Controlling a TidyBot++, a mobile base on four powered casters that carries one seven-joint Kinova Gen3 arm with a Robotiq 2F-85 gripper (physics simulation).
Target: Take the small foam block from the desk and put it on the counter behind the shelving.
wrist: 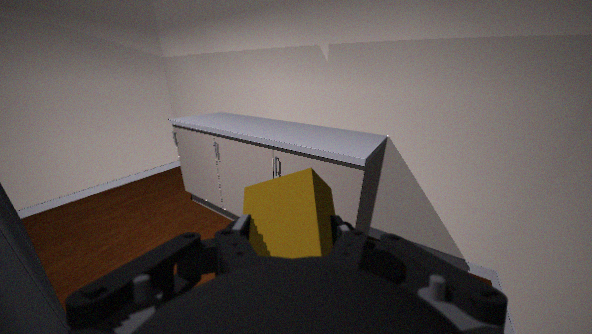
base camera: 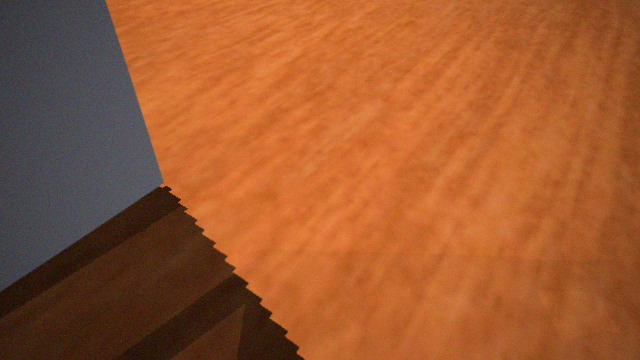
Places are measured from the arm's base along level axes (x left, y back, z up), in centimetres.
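Pixels of known places: gripper, fingertip midpoint: (wrist: 290,227).
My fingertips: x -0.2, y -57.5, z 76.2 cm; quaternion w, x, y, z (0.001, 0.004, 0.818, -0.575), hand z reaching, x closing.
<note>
Behind a point stands the place of what it marks.
A yellow foam block (wrist: 287,215) @(y -56.2, x 0.0, z 78.3 cm) is held between the two fingers of my gripper (wrist: 290,227) @(y -57.5, x -0.2, z 76.2 cm) in the wrist view, its upper part standing out past the fingertips. The gripper is shut on it. Beyond the block, the counter (wrist: 300,135) @(y -186.1, x -8.4, z 51.4 cm) runs along the wall, with a pale grey top and light cabinet doors with handles. The block is apart from it, in front of its doors in this view. The desk does not show in either view.
A dark grey panel (wrist: 25,270) @(y -96.3, x 91.1, z 25.3 cm) stands close at the left edge of the wrist view. In the base view a grey upright surface (base camera: 65,115) @(y -40.5, x 21.4, z -25.8 cm) stands at the left on the wooden floor (base camera: 400,175) @(y -49.4, x -13.6, z -39.6 cm) (wrist: 125,215) @(y -218.7, x 161.1, z -39.6 cm). Walls (wrist: 450,100) @(y -173.3, x -99.3, z 78.4 cm) rise behind and beside the counter.
</note>
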